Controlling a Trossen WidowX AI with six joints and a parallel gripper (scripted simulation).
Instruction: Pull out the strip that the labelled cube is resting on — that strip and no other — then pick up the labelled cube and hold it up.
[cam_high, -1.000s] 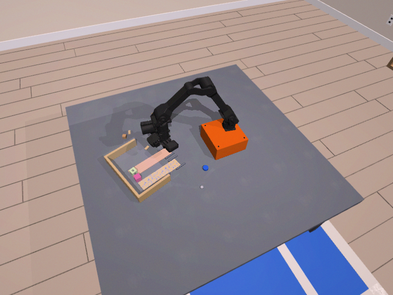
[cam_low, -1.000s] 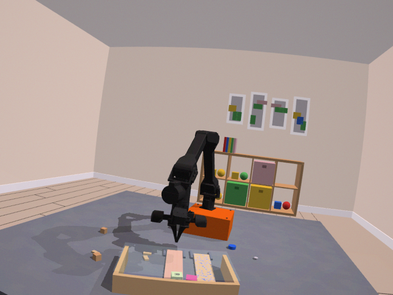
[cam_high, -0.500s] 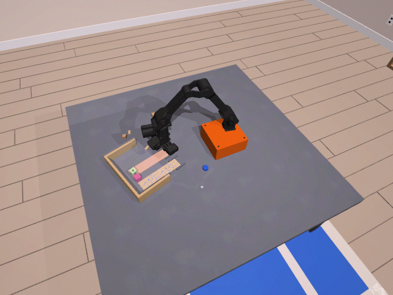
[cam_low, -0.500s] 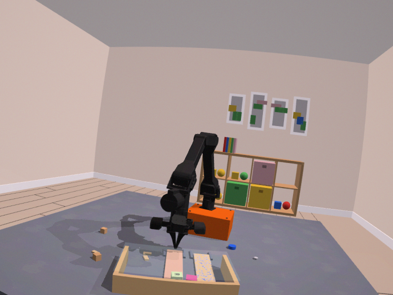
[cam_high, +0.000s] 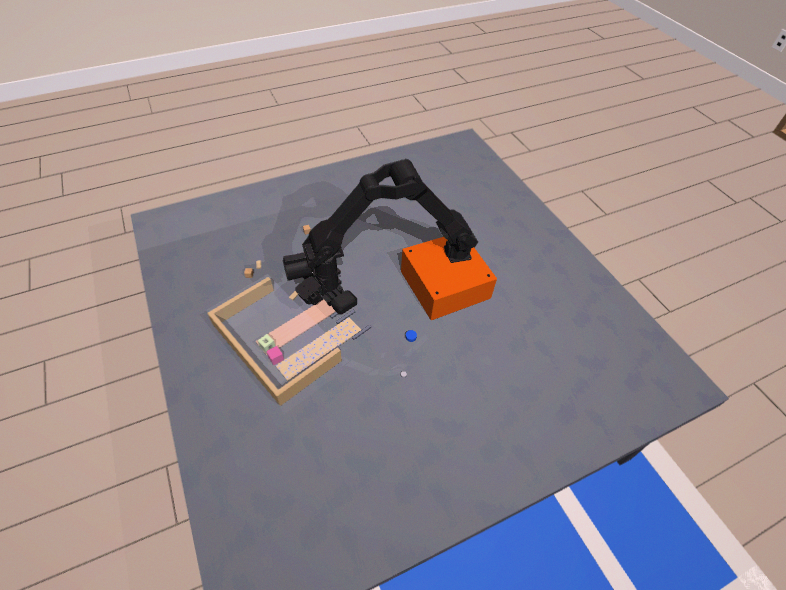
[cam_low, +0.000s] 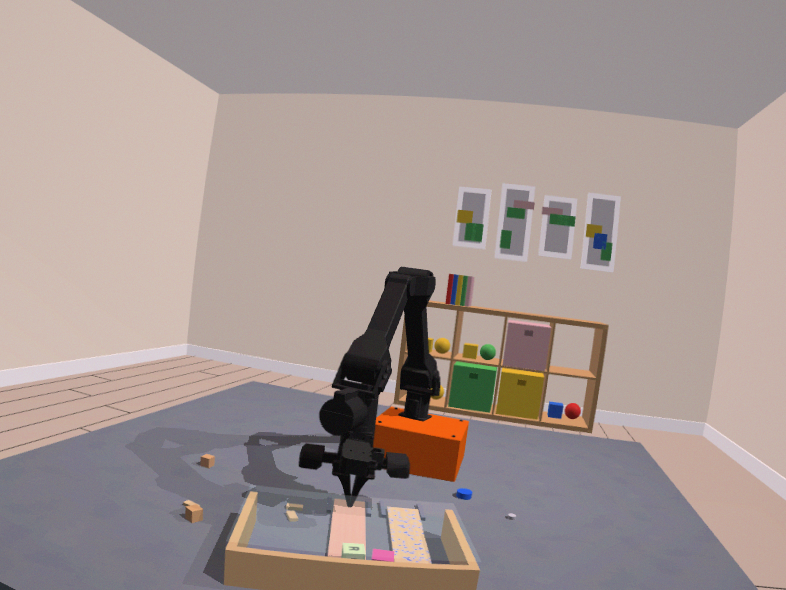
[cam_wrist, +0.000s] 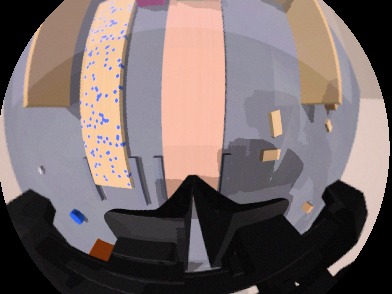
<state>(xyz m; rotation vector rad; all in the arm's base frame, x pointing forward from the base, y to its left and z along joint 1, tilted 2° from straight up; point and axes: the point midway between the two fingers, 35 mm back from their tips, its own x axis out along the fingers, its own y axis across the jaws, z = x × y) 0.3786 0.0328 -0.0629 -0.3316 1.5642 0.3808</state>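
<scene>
The labelled cube lies 18 cm ahead of my gripper tip, 10 cm to the left of it and 1 cm above it. Round my gripper tip: pink cube 17 cm ahead, 14 cm to the left, 1 cm above; then blue disc 19 cm behind, 16 cm to the left; then small white disc 14 cm behind, 26 cm to the left.
</scene>
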